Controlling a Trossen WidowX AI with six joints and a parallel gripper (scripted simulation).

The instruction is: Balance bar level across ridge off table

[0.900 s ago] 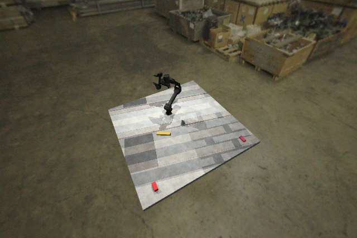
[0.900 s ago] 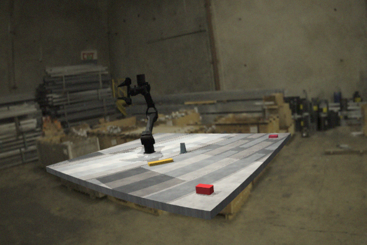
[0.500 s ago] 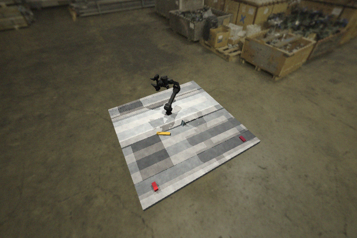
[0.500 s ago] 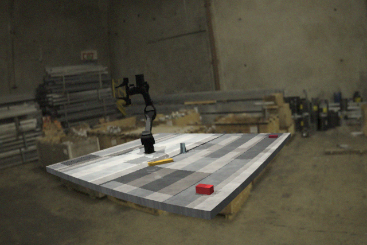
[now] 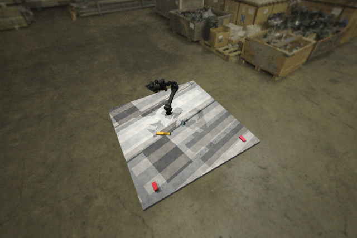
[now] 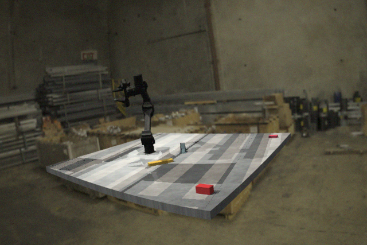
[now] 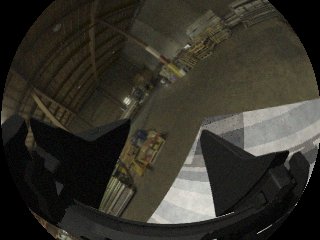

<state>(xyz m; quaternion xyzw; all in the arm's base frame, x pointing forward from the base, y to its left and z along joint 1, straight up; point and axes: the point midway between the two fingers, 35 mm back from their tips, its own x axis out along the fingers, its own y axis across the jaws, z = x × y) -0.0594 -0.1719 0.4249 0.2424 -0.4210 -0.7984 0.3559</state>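
My gripper tip is now 34 cm short of the bar and 41 cm above it. The rest, counted from my gripper tip: red block: 82 cm ahead, 30 cm to the right, 41 cm below.
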